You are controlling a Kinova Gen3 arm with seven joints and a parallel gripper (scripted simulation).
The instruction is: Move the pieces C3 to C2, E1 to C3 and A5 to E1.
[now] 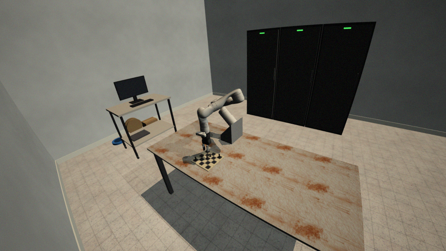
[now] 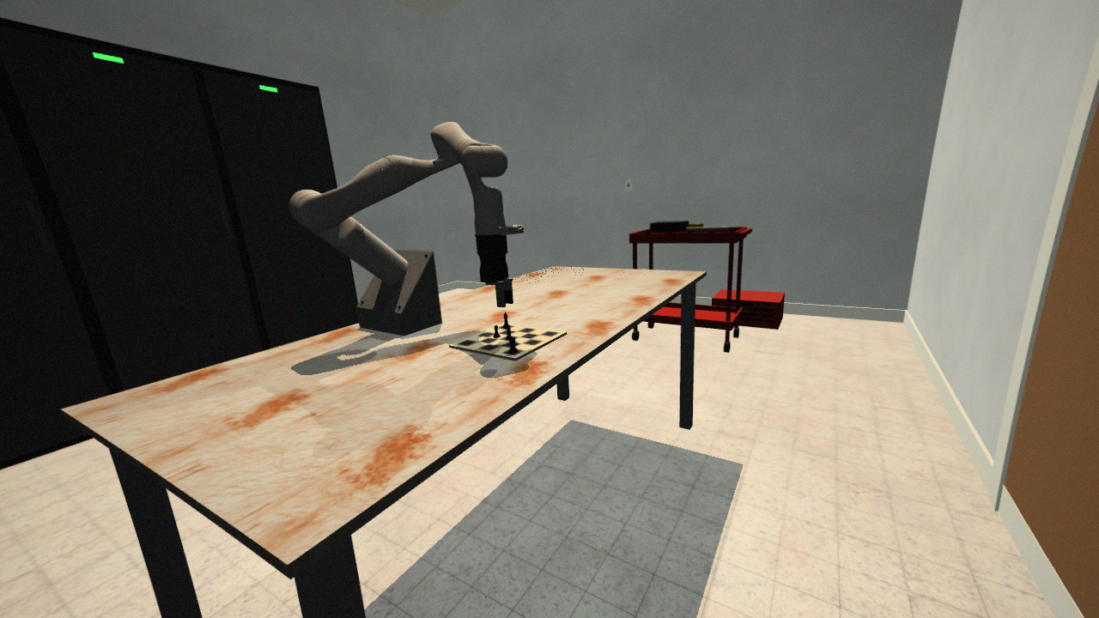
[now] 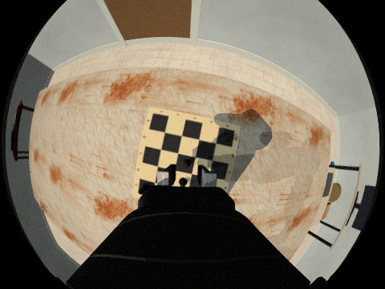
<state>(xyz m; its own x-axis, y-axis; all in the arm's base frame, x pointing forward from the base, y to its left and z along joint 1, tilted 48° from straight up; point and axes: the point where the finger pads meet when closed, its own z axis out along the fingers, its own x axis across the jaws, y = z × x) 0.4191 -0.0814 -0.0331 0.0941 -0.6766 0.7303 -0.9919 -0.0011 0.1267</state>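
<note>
Right now my hand is 110 mm above the chessboard. From my hand the other things lie so: black piece 90 mm below, 80 mm to the right, 70 mm ahead.
</note>
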